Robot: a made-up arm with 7 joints. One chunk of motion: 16 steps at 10 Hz.
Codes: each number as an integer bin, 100 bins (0 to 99) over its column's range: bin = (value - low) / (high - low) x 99, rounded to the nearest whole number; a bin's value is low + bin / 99 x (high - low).
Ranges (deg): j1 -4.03..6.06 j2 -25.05..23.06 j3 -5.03..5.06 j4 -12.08..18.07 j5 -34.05..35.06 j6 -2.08..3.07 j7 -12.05..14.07
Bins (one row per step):
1: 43 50 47 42 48 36 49
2: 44 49 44 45 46 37 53
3: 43 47 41 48 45 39 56
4: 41 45 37 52 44 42 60
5: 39 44 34 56 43 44 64
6: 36 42 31 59 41 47 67
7: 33 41 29 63 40 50 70
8: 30 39 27 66 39 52 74
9: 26 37 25 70 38 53 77
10: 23 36 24 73 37 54 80
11: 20 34 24 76 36 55 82
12: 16 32 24 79 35 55 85
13: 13 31 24 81 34 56 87
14: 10 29 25 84 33 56 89
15: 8 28 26 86 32 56 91
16: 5 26 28 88 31 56 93
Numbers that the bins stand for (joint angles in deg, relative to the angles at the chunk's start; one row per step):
1: 0.35 -0.75 -0.24 0.71 -0.54 -0.21 0.88
2: 0.45 -1.24 -0.55 1.62 -1.94 -0.16 1.93
3: 0.35 -2.21 -0.85 2.54 -2.64 -0.05 2.72
4: 0.15 -3.18 -1.26 3.76 -3.33 0.10 3.78
5: -0.06 -3.67 -1.56 4.97 -4.03 0.21 4.84
6: -0.36 -4.64 -1.87 5.89 -5.43 0.36 5.63
7: -0.67 -5.13 -2.07 7.11 -6.13 0.52 6.42
8: -0.97 -6.10 -2.28 8.02 -6.82 0.63 7.47
9: -1.38 -7.07 -2.48 9.24 -7.52 0.68 8.27
10: -1.69 -7.56 -2.58 10.15 -8.22 0.73 9.06
11: -1.99 -8.53 -2.58 11.07 -8.92 0.78 9.58
12: -2.40 -9.50 -2.58 11.98 -9.62 0.78 10.38
13: -2.71 -9.99 -2.58 12.59 -10.32 0.83 10.90
14: -3.01 -10.96 -2.48 13.50 -11.01 0.83 11.43
15: -3.21 -11.44 -2.38 14.11 -11.71 0.83 11.96
16: -3.52 -12.42 -2.18 14.72 -12.41 0.83 12.49

